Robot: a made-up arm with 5 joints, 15 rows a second.
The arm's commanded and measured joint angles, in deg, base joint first. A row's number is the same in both.
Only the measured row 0 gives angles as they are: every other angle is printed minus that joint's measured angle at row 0.
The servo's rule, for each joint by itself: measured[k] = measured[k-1] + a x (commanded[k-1-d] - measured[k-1]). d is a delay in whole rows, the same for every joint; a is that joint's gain. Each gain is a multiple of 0.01, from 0.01 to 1. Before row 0 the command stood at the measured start. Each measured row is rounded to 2 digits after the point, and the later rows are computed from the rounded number. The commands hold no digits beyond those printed.
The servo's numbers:
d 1
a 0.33 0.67 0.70 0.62 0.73
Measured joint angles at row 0: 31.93 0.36 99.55 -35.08 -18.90
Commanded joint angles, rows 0 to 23: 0.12 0.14 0.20 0.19 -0.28; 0.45 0.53 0.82 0.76 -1.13; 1.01 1.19 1.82 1.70 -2.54; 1.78 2.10 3.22 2.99 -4.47; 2.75 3.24 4.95 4.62 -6.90; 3.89 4.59 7.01 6.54 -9.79; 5.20 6.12 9.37 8.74 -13.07; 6.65 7.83 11.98 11.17 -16.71; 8.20 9.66 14.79 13.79 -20.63; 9.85 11.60 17.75 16.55 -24.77; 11.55 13.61 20.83 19.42 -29.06; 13.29 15.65 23.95 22.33 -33.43; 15.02 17.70 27.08 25.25 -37.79; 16.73 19.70 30.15 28.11 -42.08; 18.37 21.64 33.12 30.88 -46.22; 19.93 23.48 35.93 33.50 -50.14; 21.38 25.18 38.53 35.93 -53.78; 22.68 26.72 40.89 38.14 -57.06; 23.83 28.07 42.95 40.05 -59.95; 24.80 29.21 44.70 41.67 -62.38; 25.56 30.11 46.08 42.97 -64.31; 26.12 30.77 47.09 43.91 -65.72; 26.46 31.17 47.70 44.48 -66.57; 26.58 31.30 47.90 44.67 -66.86
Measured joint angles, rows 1 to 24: 0.00 0.00 0.00 0.00 0.00; 0.04 0.09 0.14 0.12 -0.20; 0.18 0.38 0.62 0.52 -0.88; 0.45 0.92 1.46 1.25 -2.09; 0.89 1.71 2.69 2.33 -3.83; 1.50 2.74 4.27 3.75 -6.07; 2.29 3.98 6.19 5.48 -8.79; 3.25 5.41 8.42 7.50 -11.91; 4.37 7.03 10.91 9.78 -15.41; 5.63 8.79 13.63 12.27 -19.22; 7.02 10.67 16.51 14.92 -23.27; 8.51 12.64 19.53 17.71 -27.50; 10.09 14.66 22.62 20.57 -31.83; 11.72 16.70 25.74 23.47 -36.18; 13.37 18.71 28.83 26.35 -40.49; 15.02 20.67 31.83 29.16 -44.67; 16.64 22.55 34.70 31.85 -48.66; 18.20 24.31 37.38 34.38 -52.40; 19.68 25.92 39.84 36.71 -55.80; 21.05 27.36 42.02 38.78 -58.83; 22.29 28.60 43.90 40.57 -61.42; 23.37 29.61 45.43 42.06 -63.53; 24.28 30.39 46.59 43.21 -65.13; 25.00 30.91 47.37 44.00 -66.18
